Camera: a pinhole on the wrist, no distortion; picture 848 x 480 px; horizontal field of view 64.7 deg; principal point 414.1 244.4 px. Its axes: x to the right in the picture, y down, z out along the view. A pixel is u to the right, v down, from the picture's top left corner.
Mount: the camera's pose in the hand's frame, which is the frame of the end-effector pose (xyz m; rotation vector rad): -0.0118 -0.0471 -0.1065 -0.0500 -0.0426 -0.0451
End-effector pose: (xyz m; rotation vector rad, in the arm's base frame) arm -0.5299 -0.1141 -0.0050 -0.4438 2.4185 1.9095
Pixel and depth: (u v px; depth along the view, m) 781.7 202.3 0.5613
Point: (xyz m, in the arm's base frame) -0.8453 0.2652 -0.2382
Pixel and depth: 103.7 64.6 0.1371
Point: -0.4375 -0.0845 -0.0663
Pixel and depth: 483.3 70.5 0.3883
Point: -0.5501 0.1327 -0.2007
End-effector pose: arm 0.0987 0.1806 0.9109 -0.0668 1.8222 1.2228
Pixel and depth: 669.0 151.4 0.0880
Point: 0.1055 0.1467 0.8604
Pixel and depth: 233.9 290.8 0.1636
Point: 0.1825 0.1832 0.9312
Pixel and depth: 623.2 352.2 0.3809
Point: 0.2082 0.4425 0.8394
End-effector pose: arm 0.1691 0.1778 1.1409 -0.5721 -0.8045 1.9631
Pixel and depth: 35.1 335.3 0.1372
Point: 0.2072 0.0942 1.1787
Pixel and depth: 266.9 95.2 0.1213
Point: 0.2189 0.1591 1.2028
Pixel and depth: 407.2 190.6 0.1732
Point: 0.1646 0.1579 1.2260
